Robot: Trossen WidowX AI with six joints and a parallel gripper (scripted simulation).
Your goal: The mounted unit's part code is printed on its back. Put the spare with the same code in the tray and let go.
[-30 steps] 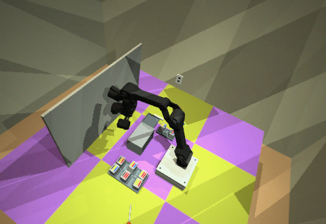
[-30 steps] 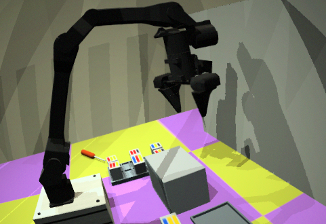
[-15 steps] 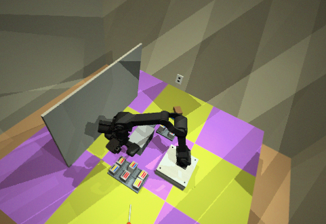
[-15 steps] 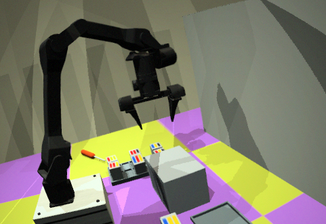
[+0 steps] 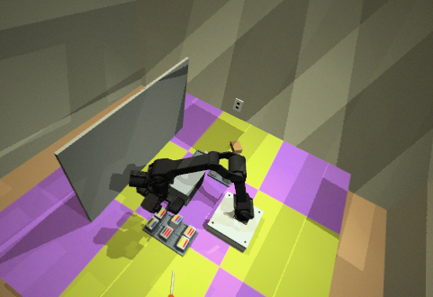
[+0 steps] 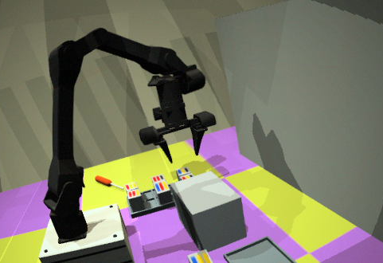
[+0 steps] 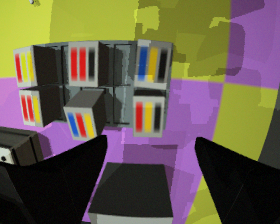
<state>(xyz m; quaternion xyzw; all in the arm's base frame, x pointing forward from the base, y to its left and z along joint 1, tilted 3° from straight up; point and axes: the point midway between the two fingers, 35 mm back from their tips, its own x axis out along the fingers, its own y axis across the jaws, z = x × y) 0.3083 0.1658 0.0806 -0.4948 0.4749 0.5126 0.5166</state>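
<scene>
My gripper tip is now 7 cm above the grey spare. The rest, counted from my gripper tip: mounted unit 2 cm behind, 18 cm to the right, 6 cm below; then tall grey panel 23 cm ahead, 18 cm to the right, 12 cm above; then flat grey tray 2 cm ahead, 36 cm to the right, 10 cm below.
</scene>
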